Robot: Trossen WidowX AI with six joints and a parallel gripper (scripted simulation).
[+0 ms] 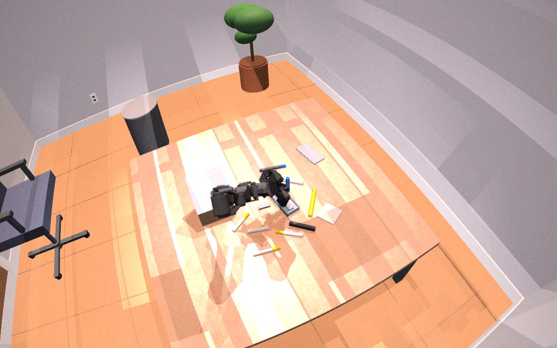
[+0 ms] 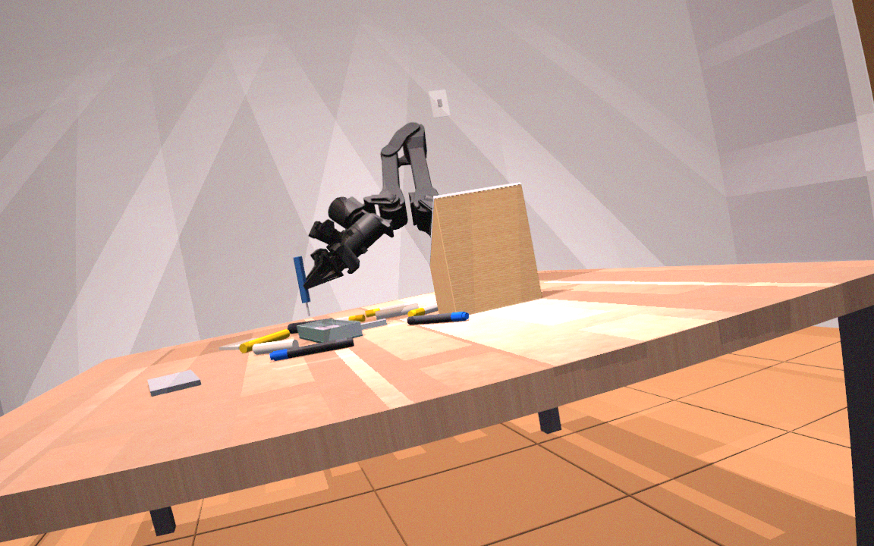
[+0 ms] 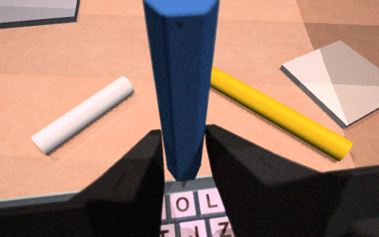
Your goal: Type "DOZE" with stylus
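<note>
Right now the yellow marker is 90 mm ahead of my gripper tip, 80 mm to the right of it and 90 mm below it. From my gripper tip the other things lie so: dark pen 20 mm behind, 170 mm to the right, 90 mm below; then blue stylus 20 mm below; then white note 130 mm ahead, 170 mm to the right, 100 mm below.
</note>
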